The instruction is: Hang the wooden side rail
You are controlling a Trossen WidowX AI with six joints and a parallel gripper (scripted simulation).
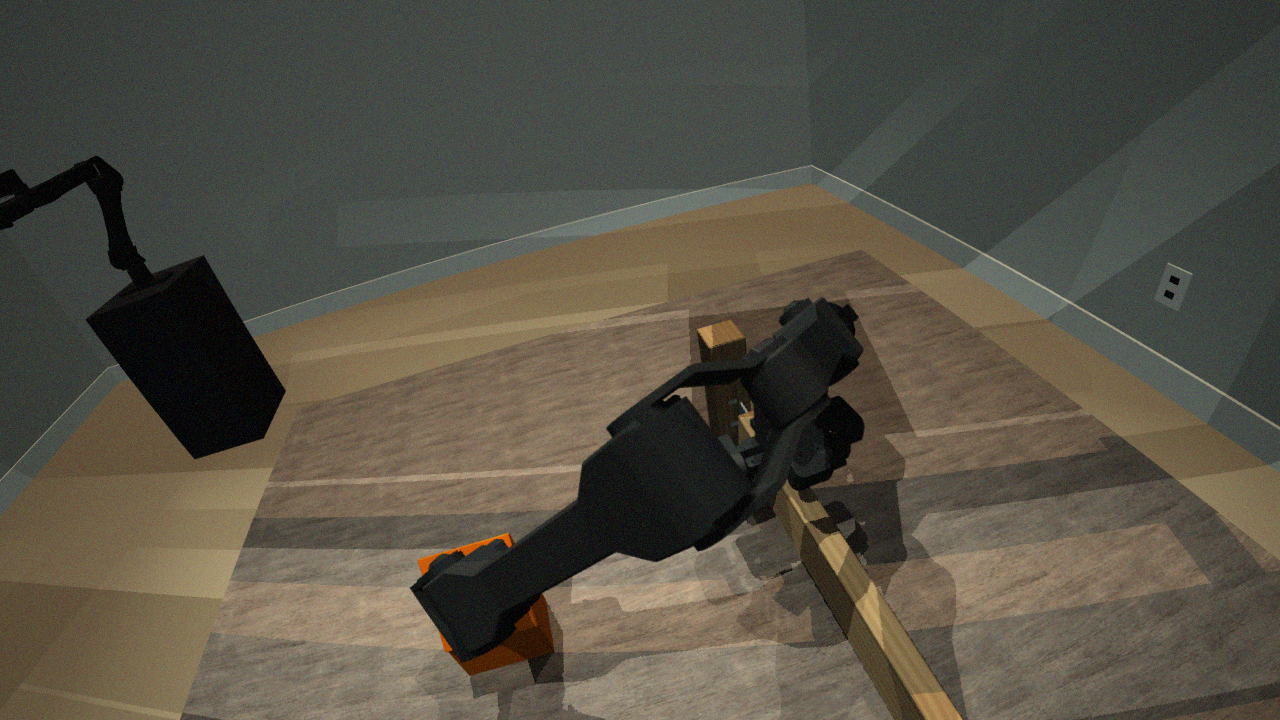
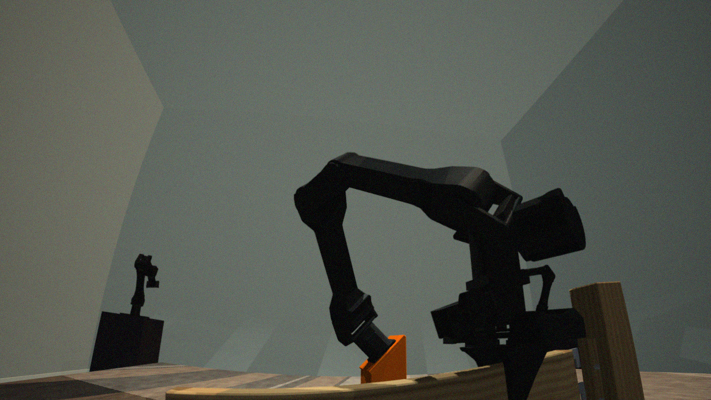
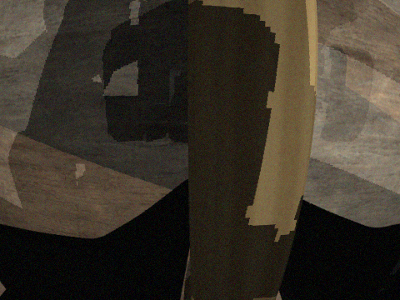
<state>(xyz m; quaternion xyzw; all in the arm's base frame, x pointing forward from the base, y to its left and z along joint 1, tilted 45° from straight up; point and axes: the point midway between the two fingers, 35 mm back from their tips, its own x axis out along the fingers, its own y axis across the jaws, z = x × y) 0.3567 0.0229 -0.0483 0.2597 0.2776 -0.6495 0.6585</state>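
Right now the headboard post is 16 cm to the left of my gripper tip and 4 cm above it.
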